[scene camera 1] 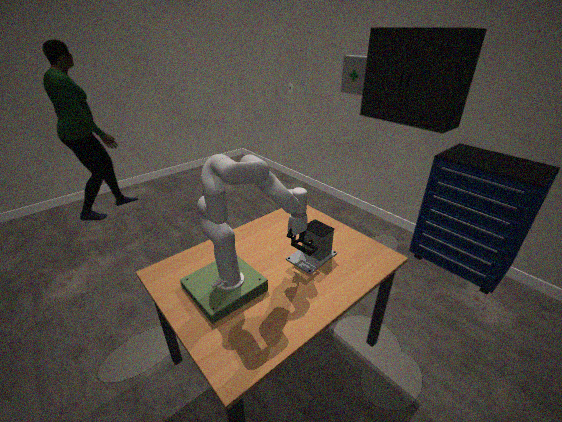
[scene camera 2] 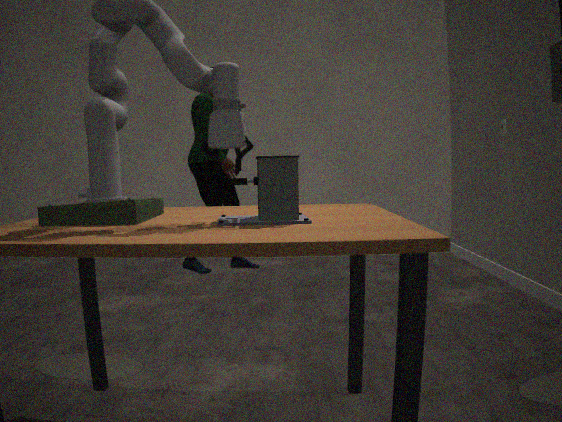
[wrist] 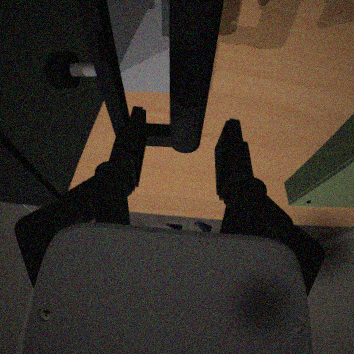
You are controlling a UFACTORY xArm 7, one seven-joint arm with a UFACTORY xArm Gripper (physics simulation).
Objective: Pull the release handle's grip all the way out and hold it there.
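Note:
The release handle's grip [scene camera 1: 303,248] [scene camera 2: 240,181] [wrist: 195,65] is a black bar on a black frame, in front of a dark grey box-shaped housing [scene camera 1: 321,242] [scene camera 2: 278,190] [wrist: 35,120]. A short pale rod [scene camera 2: 251,181] [wrist: 82,70] shows between frame and housing. The housing stands upright on a light grey base plate [scene camera 1: 298,261] [scene camera 2: 235,220] [wrist: 147,75]. My gripper [wrist: 183,128] is partly open and points down at the handle's end. In the wrist view the grip's rounded end appears between the fingers, and the left finger overlaps the frame's crosspiece. Finger contact cannot be told.
The wooden table [scene camera 1: 350,265] [scene camera 2: 380,225] [wrist: 270,85] carries my arm's green base [scene camera 1: 200,287] [scene camera 2: 100,214] [wrist: 320,182]. A person in green [scene camera 1: 70,110] [scene camera 2: 201,135] stands beyond the table. A blue drawer cabinet [scene camera 1: 475,220] and a dark wall cabinet [scene camera 1: 420,75] are at the right.

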